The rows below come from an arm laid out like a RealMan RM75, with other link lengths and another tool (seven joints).
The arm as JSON. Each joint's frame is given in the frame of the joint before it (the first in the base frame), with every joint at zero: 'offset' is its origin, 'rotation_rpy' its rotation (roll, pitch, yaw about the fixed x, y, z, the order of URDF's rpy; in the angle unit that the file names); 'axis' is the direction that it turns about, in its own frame. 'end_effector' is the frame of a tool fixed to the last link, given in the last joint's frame.
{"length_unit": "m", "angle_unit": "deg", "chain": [
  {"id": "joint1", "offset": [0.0, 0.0, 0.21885], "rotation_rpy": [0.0, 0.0, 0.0], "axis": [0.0, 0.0, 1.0]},
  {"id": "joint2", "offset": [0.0, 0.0, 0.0], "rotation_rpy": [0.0, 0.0, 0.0], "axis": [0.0, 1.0, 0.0]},
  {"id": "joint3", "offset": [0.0, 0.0, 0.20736], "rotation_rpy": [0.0, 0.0, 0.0], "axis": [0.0, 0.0, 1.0]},
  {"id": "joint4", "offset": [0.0, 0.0, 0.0], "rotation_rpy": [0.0, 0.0, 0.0], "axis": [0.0, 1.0, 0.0]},
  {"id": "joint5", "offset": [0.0, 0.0, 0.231], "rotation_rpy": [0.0, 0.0, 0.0], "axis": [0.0, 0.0, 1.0]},
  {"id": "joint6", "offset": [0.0, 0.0, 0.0], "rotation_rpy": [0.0, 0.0, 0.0], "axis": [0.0, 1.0, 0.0]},
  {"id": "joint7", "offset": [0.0, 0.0, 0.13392], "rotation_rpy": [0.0, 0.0, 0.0], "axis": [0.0, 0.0, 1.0]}
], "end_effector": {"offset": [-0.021, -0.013, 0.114], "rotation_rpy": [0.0, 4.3, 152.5]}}
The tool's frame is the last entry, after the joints.
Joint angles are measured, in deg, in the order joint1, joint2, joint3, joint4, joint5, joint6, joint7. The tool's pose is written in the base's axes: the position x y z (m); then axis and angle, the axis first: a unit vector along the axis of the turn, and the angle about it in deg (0 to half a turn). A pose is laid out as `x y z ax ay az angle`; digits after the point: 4 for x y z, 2 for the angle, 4 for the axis.
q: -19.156 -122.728 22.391 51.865 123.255 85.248 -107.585
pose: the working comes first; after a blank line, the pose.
Where each joint sits with the arm in this pose, in the base's axes (m; each line is computed from the numbers above, not from the rounded line before):
joint1: 0.0000 0.0000 0.2188
joint2: 0.0000 0.0000 0.2188
joint3: -0.1648 0.0572 0.1067
joint4: -0.1648 0.0572 0.1067
joint5: -0.3412 0.1918 0.1709
joint6: -0.3412 0.1918 0.1709
joint7: -0.3242 0.2804 0.0720
the tool: -0.3291 0.3463 -0.0241

-0.3291 0.3463 -0.0241 -0.7169 0.6751 0.1738 147.28
